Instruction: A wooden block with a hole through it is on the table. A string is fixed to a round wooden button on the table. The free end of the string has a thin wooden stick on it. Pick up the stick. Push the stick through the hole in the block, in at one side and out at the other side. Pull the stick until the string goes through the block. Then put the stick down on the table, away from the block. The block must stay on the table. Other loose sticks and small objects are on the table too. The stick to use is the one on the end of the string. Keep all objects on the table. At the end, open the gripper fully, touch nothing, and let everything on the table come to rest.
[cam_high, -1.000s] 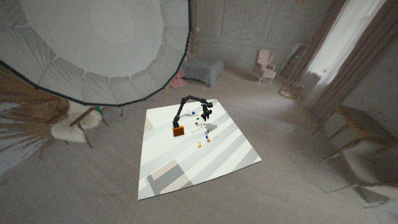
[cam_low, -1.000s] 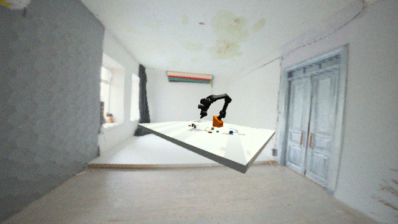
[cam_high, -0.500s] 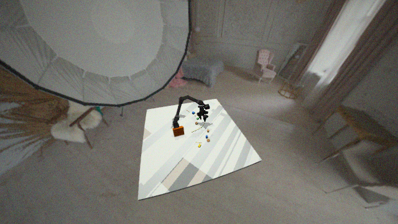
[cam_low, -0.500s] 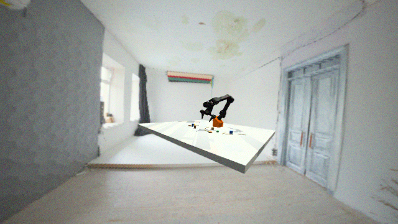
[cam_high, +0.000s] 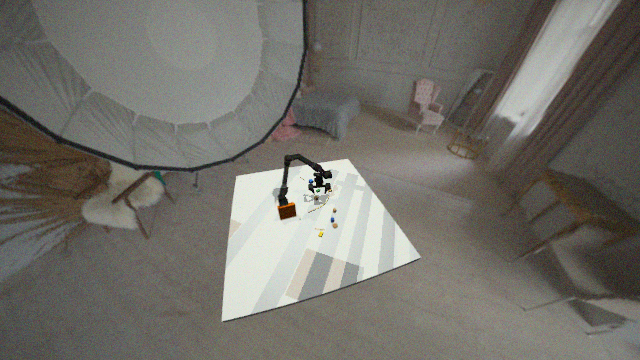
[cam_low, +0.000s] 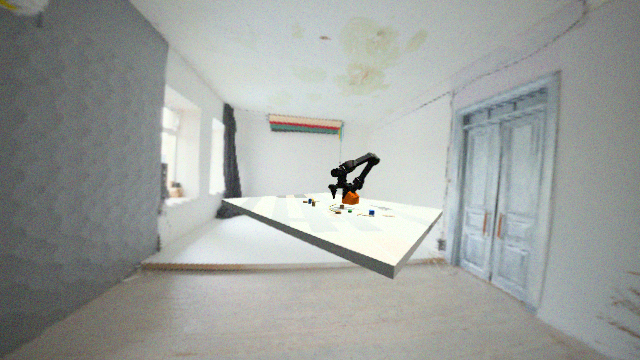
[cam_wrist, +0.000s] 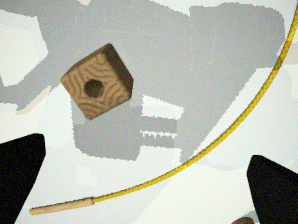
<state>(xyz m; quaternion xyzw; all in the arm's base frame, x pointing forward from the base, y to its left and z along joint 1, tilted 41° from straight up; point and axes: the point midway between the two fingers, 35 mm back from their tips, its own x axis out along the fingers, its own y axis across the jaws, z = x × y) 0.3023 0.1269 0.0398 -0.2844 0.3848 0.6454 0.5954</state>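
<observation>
Right now the wooden block is 3 cm behind my gripper tip, 1 cm to the left of it and 6 cm below it. Also, from my gripper tip: green block 1 cm ahead, 12 cm to the left, 6 cm below; yellow piece 5 cm behind, 35 cm to the right, 6 cm below; blue cube 4 cm behind, 25 cm to the left, 5 cm below.
</observation>
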